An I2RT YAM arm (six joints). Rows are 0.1 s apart.
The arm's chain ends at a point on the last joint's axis. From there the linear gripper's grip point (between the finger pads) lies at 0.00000 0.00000 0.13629 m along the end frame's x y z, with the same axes.
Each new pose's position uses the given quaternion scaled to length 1; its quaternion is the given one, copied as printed.
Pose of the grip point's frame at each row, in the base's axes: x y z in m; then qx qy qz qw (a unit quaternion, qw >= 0):
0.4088, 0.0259, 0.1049, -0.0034, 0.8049, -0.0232, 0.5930
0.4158, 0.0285, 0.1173, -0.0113, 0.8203, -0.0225, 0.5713
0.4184, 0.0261, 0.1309, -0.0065, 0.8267, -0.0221, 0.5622
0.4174, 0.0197, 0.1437, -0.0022, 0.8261, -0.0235, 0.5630
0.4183, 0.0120, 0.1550, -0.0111, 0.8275, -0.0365, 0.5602
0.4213, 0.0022, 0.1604, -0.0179, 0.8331, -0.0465, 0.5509
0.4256, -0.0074, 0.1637, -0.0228, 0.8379, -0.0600, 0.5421
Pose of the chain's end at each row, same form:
0.2787, 0.0304, 0.1452, -0.0034, 0.8049, -0.0232, 0.5930
0.2880, 0.0318, 0.1645, -0.0113, 0.8203, -0.0225, 0.5713
0.2917, 0.0301, 0.1809, -0.0065, 0.8267, -0.0221, 0.5622
0.2906, 0.0247, 0.1934, -0.0022, 0.8261, -0.0235, 0.5630
0.2918, 0.0185, 0.2054, -0.0111, 0.8275, -0.0365, 0.5602
0.2960, 0.0101, 0.2134, -0.0179, 0.8331, -0.0465, 0.5509
0.3014, 0.0029, 0.2189, -0.0228, 0.8379, -0.0600, 0.5421

